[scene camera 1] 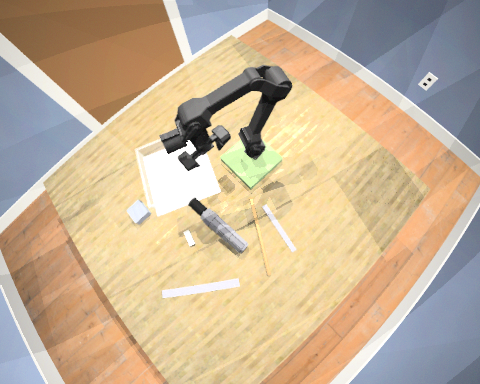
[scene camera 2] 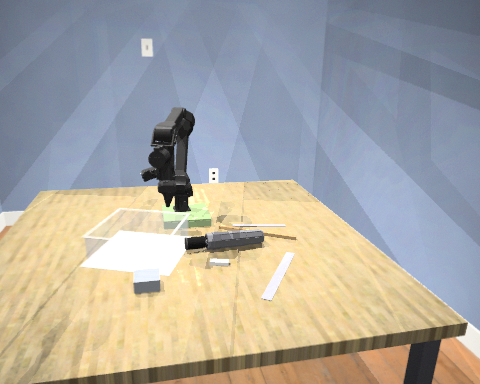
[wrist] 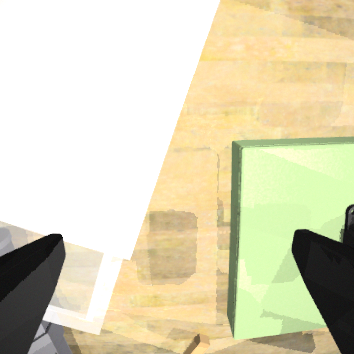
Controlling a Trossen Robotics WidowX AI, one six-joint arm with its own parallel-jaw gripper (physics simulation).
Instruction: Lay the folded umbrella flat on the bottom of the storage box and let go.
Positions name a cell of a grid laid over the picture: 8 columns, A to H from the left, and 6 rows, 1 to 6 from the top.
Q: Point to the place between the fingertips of my gripper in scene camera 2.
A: C4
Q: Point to a folded umbrella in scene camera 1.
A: D4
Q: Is my gripper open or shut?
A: Open.
